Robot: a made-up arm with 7 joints.
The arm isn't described. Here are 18 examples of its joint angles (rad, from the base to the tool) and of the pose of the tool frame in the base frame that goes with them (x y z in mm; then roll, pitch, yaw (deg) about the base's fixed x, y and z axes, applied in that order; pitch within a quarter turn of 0, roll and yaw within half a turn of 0).
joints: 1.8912 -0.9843 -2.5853 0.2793 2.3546 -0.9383 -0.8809
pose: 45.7 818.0 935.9 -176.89 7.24 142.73
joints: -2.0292 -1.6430 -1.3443 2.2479 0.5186 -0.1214 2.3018
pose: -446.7 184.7 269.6 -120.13 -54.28 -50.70
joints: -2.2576 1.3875 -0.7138 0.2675 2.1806 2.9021 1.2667
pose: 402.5 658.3 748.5 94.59 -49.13 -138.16
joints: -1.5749 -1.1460 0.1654 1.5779 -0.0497 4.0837 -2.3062
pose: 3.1 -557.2 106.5 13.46 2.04 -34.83
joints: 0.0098 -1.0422 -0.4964 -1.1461 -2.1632 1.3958 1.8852
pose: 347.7 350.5 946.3 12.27 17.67 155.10
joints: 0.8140 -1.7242 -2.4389 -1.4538 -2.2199 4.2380 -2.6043
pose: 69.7 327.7 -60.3 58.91 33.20 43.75
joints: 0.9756 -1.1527 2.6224 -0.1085 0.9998 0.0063 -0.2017
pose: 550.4 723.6 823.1 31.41 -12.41 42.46
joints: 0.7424 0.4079 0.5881 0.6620 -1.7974 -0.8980 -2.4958
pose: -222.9 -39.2 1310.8 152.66 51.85 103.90
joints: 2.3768 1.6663 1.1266 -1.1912 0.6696 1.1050 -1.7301
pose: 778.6 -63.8 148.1 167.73 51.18 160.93
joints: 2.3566 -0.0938 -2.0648 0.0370 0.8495 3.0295 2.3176
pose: 59.8 105.5 1221.6 76.14 -45.44 -15.22
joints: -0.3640 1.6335 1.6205 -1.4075 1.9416 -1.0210 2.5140
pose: -707.7 -302.7 182.5 122.74 -20.91 121.72
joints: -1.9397 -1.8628 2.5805 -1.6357 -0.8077 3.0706 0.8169
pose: -314.3 -94.1 -16.3 -51.22 -29.42 5.47
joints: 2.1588 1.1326 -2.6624 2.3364 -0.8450 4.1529 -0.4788
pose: 325.3 -147.7 111.2 -17.38 -31.06 173.47
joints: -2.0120 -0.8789 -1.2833 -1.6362 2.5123 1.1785 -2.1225
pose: 279.8 -524.9 712.9 102.46 18.57 87.18
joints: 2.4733 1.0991 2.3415 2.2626 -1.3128 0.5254 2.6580
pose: 88.5 -447.8 55.6 65.52 -67.34 -55.27
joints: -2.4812 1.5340 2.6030 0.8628 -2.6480 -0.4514 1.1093
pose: 729.7 520.3 -2.4 7.86 15.06 79.37
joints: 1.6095 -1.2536 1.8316 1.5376 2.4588 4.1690 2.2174
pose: -380.6 323.4 802.2 -129.90 -4.29 -102.54
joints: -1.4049 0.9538 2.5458 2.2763 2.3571 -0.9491 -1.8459
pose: -15.1 347.2 37.9 -51.00 -31.69 26.02
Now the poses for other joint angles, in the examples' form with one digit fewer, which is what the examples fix.
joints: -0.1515 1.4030 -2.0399 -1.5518 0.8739 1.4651 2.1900
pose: -347 468 617 58.1 -3.4 173.3
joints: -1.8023 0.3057 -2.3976 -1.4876 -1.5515 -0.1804 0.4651
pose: 216 -365 847 -103.9 10.7 -54.2
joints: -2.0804 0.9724 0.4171 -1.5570 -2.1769 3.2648 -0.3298
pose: 177 483 226 -69.8 -65.6 -101.6
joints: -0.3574 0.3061 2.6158 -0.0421 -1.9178 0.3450 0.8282
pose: -330 -90 1335 -43.8 -42.7 -100.9
